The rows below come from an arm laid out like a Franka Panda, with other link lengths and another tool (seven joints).
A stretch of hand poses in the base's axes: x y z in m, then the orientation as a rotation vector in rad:
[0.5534, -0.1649, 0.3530, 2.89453, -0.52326, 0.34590]
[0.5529, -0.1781, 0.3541, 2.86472, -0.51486, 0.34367]
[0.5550, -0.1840, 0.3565, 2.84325, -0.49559, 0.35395]
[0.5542, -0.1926, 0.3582, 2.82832, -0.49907, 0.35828]
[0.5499, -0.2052, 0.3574, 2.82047, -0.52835, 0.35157]
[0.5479, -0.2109, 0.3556, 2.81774, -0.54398, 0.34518]
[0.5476, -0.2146, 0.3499, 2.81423, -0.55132, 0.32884]
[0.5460, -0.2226, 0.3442, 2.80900, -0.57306, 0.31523]
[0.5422, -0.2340, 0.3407, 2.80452, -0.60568, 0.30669]
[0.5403, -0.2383, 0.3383, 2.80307, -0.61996, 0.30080]
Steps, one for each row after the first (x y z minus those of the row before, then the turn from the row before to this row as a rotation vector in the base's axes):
[-0.0005, -0.0132, 0.0011, -0.03055, 0.00475, -0.00153]
[0.0021, -0.0059, 0.0024, -0.02526, -0.00339, 0.00846]
[-0.0008, -0.0086, 0.0017, -0.01352, -0.00229, -0.00521]
[-0.0043, -0.0126, -0.0008, -0.00035, 0.00184, -0.02135]
[-0.0020, -0.0057, -0.0018, 0.00138, 0.00277, -0.01133]
[-0.0003, -0.0037, -0.0057, -0.00112, 0.01062, -0.00717]
[-0.0016, -0.0080, -0.0057, 0.00089, 0.00716, -0.01658]
[-0.0038, -0.0114, -0.0035, 0.00442, 0.00221, -0.02288]
[-0.0019, -0.0043, -0.0024, 0.00264, 0.00235, -0.01009]

